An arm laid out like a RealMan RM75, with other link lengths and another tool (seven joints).
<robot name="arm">
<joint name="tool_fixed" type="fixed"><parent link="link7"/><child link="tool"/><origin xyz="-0.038 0.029 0.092" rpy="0 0.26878 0.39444"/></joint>
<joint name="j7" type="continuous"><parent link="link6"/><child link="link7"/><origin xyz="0 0 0.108"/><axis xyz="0 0 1"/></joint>
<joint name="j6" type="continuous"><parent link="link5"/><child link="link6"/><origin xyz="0 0 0"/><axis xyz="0 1 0"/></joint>
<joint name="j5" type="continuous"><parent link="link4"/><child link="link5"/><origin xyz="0 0 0.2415"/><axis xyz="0 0 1"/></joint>
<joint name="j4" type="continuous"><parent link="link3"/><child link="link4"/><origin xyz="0 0 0"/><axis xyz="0 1 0"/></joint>
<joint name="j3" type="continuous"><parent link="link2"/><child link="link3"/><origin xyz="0 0 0.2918"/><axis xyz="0 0 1"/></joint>
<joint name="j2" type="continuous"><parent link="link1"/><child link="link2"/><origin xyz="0 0 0"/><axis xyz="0 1 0"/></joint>
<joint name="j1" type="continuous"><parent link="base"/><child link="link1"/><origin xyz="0 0 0.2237"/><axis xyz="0 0 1"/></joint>
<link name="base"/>
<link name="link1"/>
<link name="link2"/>
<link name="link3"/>
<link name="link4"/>
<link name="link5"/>
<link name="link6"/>
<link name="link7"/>
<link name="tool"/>
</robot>
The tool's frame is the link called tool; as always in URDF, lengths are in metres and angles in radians. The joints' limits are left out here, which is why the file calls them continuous.
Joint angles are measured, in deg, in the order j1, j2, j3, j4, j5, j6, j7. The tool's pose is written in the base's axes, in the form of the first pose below.
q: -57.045, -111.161, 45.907, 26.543, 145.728, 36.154, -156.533
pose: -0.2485 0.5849 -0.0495 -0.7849 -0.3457 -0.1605 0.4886
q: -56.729, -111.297, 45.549, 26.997, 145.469, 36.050, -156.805
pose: -0.2488 0.5853 -0.0480 -0.7802 -0.3499 -0.1660 0.4912
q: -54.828, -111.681, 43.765, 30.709, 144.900, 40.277, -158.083
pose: -0.2497 0.5779 -0.0399 -0.7718 -0.3741 -0.1827 0.4806
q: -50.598, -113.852, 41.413, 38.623, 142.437, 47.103, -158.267
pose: -0.2495 0.5592 -0.0324 -0.7628 -0.4000 -0.2155 0.4600
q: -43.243, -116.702, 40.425, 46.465, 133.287, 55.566, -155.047
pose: -0.2545 0.5204 -0.0325 -0.7548 -0.4291 -0.2721 0.4148
